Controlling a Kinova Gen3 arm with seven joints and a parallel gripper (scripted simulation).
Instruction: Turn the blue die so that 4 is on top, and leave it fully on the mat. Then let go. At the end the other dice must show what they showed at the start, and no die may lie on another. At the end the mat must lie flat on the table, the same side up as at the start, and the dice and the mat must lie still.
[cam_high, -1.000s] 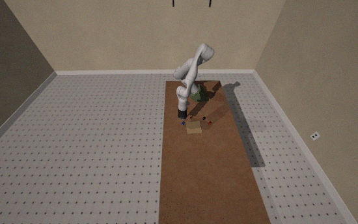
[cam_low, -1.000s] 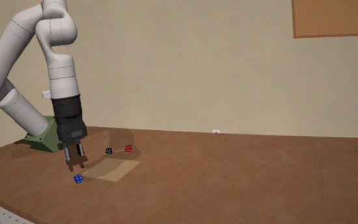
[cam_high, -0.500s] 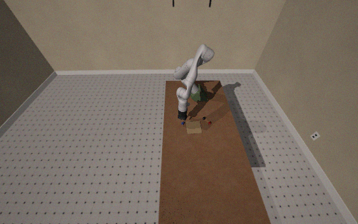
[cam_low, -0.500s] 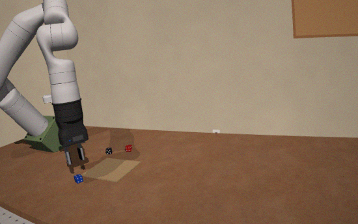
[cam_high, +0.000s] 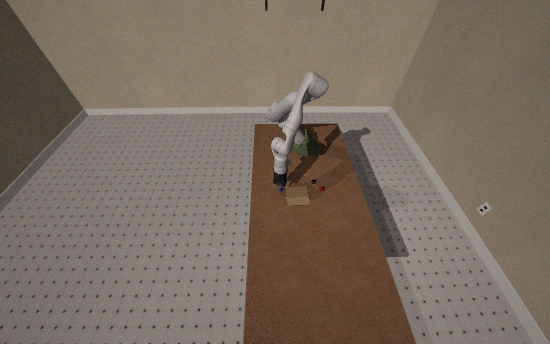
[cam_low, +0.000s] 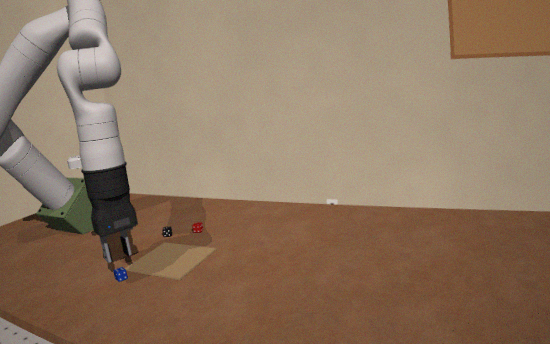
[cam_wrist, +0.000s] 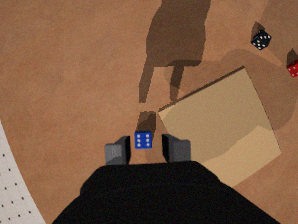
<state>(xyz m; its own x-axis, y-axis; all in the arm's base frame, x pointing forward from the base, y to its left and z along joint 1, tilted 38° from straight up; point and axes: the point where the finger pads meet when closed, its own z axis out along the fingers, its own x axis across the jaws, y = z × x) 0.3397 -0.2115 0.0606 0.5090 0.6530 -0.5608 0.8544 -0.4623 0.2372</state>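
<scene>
Right now my hand is 5 cm above the blue die. Round my hand: red die (26 cm to the left, 5 cm below, 4 cm ahead); tan mat (9 cm to the left, 6 cm below, 6 cm ahead); black die (22 cm to the left, 5 cm below, 2 cm behind).
</scene>
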